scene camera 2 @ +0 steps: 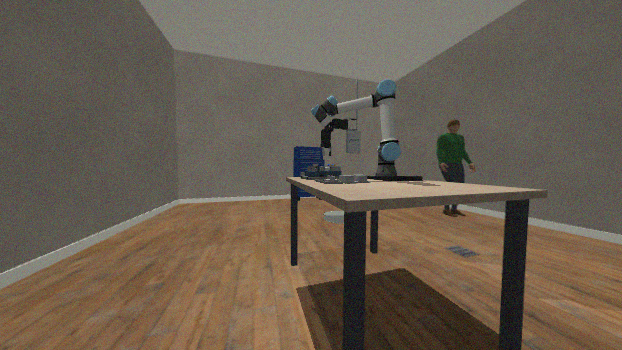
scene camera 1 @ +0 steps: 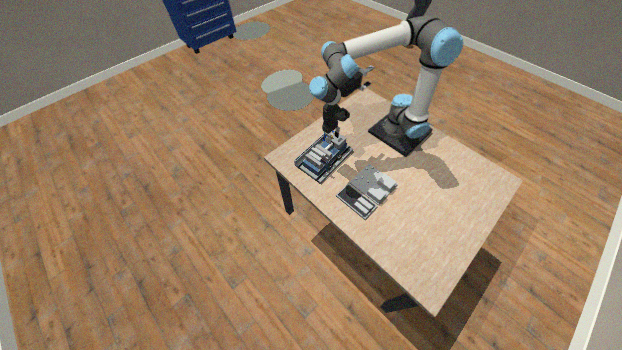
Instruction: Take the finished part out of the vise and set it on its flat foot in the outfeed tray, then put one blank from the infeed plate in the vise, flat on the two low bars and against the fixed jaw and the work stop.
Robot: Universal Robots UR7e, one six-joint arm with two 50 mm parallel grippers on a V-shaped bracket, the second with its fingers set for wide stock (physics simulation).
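Frame: origin at the arm's base, x ahead, y left, z up, level; millimetres.
Seen in the pictures: end effector, tool point: (scene camera 2: 326,153) (scene camera 1: 333,137); arm's base, origin of the base link: (scene camera 2: 386,176) (scene camera 1: 394,129).
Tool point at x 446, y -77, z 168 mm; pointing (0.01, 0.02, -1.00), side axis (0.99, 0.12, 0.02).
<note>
Offsets run from my tool point to a thing's top centre. Level surfaces: height alone.
The vise @[21 mm ahead, 35 mm right, 92 mm down] (scene camera 1: 326,154) (scene camera 2: 320,171), blue with light grey bars and jaws, stands in a dark-rimmed tray near the table's left corner. My downward gripper (scene camera 1: 333,134) (scene camera 2: 327,152) hangs close above its rear end; the fingertips are too small to tell whether they are apart or hold anything. My second gripper (scene camera 1: 370,76) points sideways, its fingers wide apart and empty. The grey infeed plate @[72 mm back, 261 mm left, 183 mm down] (scene camera 1: 361,179) bears two pale blocks, the blanks @[116 mm back, 308 mm left, 147 mm down] (scene camera 1: 386,180) @[26 mm back, 320 mm left, 147 mm down] (scene camera 1: 378,193). The dark outfeed tray (scene camera 1: 346,198) has two pale bars @[67 mm ahead, 324 mm left, 150 mm down] (scene camera 1: 363,205) at one end. I cannot make out the finished part.
The arm's black base plate (scene camera 1: 391,141) (scene camera 2: 407,178) is bolted on the table @[191 mm down] (scene camera 1: 430,235) (scene camera 2: 425,192) behind the infeed plate. A blue cabinet (scene camera 1: 202,22) (scene camera 2: 307,156) stands on the floor far behind. A person in a green sweater (scene camera 2: 451,150) stands beyond the table at the right.
</note>
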